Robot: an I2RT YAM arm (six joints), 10 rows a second.
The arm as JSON. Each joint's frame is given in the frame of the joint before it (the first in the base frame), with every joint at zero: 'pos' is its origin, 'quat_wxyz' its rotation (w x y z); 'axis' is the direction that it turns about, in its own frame. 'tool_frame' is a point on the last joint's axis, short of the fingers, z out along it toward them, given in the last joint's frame.
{
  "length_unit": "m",
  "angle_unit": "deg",
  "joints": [
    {
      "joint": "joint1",
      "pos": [
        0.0,
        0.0,
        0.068
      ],
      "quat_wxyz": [
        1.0,
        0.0,
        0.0,
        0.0
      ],
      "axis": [
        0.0,
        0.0,
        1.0
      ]
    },
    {
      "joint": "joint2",
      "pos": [
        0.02,
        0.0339,
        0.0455
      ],
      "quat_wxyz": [
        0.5,
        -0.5,
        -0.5,
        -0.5
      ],
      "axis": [
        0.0,
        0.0,
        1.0
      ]
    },
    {
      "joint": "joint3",
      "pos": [
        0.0,
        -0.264,
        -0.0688
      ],
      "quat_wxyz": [
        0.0,
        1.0,
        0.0,
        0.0
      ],
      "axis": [
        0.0,
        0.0,
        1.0
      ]
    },
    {
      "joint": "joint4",
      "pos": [
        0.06,
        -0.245,
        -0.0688
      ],
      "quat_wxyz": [
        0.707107,
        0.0,
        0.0,
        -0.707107
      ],
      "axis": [
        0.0,
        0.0,
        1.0
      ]
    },
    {
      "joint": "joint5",
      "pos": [
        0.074,
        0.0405,
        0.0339
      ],
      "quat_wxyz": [
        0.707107,
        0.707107,
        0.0,
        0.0
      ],
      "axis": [
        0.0,
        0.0,
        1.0
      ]
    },
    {
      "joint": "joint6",
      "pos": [
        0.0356,
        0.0,
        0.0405
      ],
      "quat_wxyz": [
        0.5,
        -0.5,
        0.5,
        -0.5
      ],
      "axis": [
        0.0,
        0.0,
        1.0
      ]
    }
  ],
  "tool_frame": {
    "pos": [
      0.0,
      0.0,
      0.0
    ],
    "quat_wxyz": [
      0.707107,
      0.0,
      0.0,
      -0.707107
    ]
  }
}
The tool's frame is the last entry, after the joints.
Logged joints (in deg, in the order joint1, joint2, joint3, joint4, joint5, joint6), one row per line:
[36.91 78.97 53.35 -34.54 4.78 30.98]
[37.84 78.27 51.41 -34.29 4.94 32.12]
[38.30 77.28 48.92 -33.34 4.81 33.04]
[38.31 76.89 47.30 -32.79 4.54 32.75]
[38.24 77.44 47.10 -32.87 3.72 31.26]
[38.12 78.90 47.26 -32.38 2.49 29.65]
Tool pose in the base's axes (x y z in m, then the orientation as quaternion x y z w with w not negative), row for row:
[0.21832 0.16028 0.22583 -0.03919 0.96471 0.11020 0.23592]
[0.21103 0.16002 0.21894 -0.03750 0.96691 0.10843 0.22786]
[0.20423 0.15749 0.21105 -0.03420 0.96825 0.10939 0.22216]
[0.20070 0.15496 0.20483 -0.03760 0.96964 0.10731 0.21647]
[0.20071 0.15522 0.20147 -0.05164 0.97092 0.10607 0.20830]
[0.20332 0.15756 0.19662 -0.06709 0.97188 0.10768 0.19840]
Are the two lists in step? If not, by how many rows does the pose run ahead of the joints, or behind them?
They are in step.
